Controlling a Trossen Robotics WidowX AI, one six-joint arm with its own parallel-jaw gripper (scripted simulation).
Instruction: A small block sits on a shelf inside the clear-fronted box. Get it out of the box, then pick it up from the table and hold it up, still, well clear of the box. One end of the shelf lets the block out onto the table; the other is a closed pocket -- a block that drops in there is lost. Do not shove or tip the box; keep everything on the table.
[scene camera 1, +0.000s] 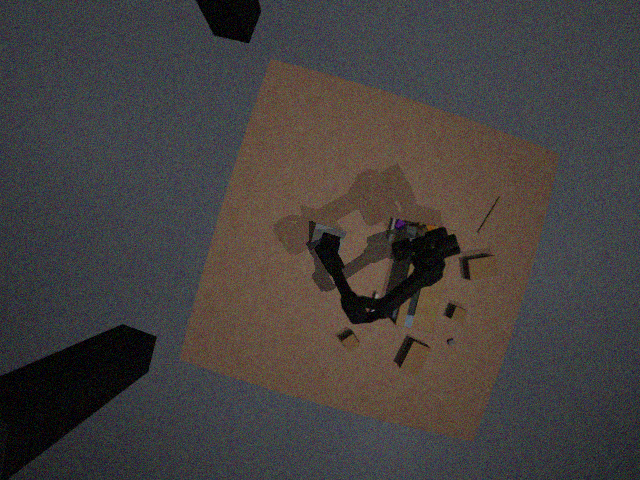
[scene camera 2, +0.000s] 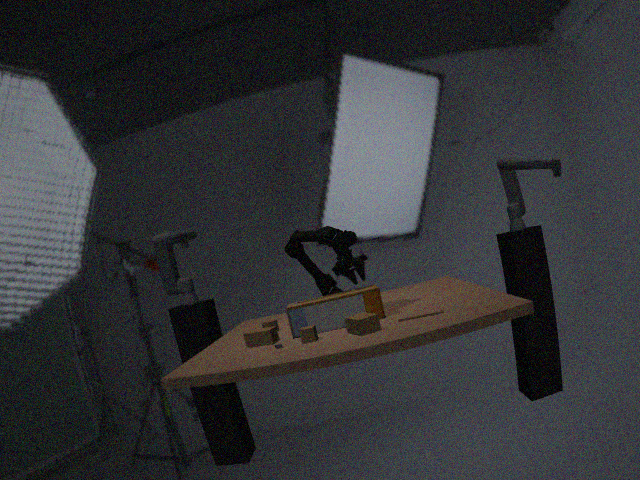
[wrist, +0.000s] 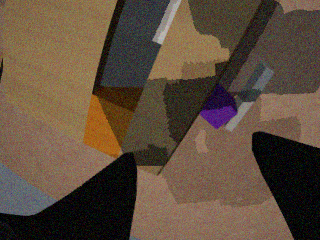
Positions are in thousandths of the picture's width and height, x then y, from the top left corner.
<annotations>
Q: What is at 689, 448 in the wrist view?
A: A purple block.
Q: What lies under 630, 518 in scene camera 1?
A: The gripper.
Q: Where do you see the gripper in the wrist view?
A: At 608, 631
</annotations>
